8 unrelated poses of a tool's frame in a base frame.
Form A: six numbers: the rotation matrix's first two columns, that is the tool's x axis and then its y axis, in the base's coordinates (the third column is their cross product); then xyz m.
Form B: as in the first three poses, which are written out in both.
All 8 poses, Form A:
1: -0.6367 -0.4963 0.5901 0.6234 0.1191 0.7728 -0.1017 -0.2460 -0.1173
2: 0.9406 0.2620 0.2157 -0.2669 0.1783 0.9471 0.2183 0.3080 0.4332
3: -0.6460 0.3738 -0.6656 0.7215 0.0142 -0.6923 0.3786 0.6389 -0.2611
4: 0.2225 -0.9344 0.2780 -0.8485 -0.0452 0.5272 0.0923 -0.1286 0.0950
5: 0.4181 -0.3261 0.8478 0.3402 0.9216 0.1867 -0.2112 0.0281 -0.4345
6: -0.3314 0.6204 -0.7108 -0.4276 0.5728 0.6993 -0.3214 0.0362 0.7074
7: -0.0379 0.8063 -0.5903 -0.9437 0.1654 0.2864 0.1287 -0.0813 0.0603
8: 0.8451 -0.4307 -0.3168 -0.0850 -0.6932 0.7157 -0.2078 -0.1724 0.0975
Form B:
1: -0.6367 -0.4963 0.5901 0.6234 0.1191 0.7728 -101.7 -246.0 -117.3
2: 0.9406 0.2620 0.2157 -0.2669 0.1783 0.9471 218.3 308.0 433.2
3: -0.6460 0.3738 -0.6656 0.7215 0.0142 -0.6923 378.6 638.9 -261.1
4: 0.2225 -0.9344 0.2780 -0.8485 -0.0452 0.5272 92.3 -128.6 95.0
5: 0.4181 -0.3261 0.8478 0.3402 0.9216 0.1867 -211.2 28.1 -434.5
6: -0.3314 0.6204 -0.7108 -0.4276 0.5728 0.6993 -321.4 36.2 707.4
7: -0.0379 0.8063 -0.5903 -0.9437 0.1654 0.2864 128.7 -81.3 60.3
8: 0.8451 -0.4307 -0.3168 -0.0850 -0.6932 0.7157 -207.8 -172.4 97.5
